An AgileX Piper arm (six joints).
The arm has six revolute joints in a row. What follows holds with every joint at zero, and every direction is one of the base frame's.
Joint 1 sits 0.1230 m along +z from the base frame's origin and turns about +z.
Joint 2 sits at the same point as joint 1 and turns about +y.
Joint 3 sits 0.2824 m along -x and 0.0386 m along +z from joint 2 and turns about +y.
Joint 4 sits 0.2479 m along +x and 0.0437 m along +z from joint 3 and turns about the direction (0.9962, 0, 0.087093).
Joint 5 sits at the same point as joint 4 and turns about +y.
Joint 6 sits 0.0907 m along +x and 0.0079 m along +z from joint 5 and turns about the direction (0.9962, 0, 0.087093).
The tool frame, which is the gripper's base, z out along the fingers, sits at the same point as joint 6; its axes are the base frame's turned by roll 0.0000, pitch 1.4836 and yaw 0.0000 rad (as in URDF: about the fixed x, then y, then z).
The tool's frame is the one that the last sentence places.
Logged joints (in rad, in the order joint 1, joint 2, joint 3, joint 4, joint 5, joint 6), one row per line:
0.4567 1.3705 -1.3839 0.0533 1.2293 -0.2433
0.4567 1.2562 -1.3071 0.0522 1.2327 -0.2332
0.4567 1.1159 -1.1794 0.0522 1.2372 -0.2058
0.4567 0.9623 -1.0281 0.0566 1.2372 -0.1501
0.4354 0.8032 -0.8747 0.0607 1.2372 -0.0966
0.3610 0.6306 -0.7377 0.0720 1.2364 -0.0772
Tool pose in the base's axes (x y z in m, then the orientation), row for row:
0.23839 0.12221 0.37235 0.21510 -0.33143 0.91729 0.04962
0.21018 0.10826 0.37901 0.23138 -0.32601 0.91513 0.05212
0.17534 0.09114 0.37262 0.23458 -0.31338 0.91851 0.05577
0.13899 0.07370 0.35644 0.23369 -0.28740 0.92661 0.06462
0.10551 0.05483 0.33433 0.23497 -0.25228 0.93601 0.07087
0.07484 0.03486 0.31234 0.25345 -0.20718 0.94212 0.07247
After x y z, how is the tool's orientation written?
As a quaternion, w x y z.
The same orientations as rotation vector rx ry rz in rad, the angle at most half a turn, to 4 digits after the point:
-0.9190 2.5436 0.1376
-0.8963 2.5159 0.1433
-0.8601 2.5209 0.1531
-0.7892 2.5444 0.1774
-0.6923 2.5685 0.1945
-0.5631 2.5605 0.1970

